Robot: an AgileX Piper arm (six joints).
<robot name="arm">
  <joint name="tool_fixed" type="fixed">
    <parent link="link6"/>
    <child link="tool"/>
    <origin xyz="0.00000 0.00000 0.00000" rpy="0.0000 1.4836 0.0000"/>
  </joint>
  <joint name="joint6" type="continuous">
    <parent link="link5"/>
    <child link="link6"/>
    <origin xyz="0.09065 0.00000 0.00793" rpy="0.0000 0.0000 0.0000"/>
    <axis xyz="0.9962 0 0.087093"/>
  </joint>
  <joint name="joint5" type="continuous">
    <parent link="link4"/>
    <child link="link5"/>
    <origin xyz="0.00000 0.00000 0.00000" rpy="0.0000 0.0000 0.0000"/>
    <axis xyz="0 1 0"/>
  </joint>
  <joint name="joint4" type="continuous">
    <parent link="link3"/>
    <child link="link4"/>
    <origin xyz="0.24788 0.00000 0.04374" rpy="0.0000 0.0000 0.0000"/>
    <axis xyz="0.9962 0 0.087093"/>
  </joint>
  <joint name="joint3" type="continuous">
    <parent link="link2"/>
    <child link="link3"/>
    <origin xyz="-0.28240 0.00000 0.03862" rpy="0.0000 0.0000 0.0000"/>
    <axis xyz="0 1 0"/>
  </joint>
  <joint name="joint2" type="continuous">
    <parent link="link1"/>
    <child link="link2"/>
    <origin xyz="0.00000 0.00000 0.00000" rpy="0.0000 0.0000 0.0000"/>
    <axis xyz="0 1 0"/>
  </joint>
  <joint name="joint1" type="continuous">
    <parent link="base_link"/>
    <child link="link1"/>
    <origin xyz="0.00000 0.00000 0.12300" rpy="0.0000 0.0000 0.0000"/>
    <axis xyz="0 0 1"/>
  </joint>
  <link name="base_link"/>
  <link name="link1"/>
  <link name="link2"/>
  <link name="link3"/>
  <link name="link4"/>
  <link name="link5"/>
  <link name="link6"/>
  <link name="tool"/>
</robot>
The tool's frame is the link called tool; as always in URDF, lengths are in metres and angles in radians. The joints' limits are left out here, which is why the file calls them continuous.
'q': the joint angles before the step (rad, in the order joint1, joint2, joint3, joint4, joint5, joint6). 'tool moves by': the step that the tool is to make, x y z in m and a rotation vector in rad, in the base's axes. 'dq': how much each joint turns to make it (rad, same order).
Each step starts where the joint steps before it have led.
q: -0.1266, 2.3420, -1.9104, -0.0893, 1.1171, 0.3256
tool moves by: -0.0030, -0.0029, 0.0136, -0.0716, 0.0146, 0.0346
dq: 0.0063, -0.0242, -0.0065, -0.0745, 0.0357, -0.0086
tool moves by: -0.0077, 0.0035, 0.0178, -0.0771, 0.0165, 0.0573
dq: 0.0196, -0.0510, 0.0284, -0.0782, 0.0273, -0.0201
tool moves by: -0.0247, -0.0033, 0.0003, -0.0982, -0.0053, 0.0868
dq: 0.0040, -0.1065, 0.2029, -0.1141, -0.1197, -0.0122
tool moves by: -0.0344, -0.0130, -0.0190, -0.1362, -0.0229, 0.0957
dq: -0.0171, -0.0989, 0.2776, -0.2143, -0.2100, 0.0747
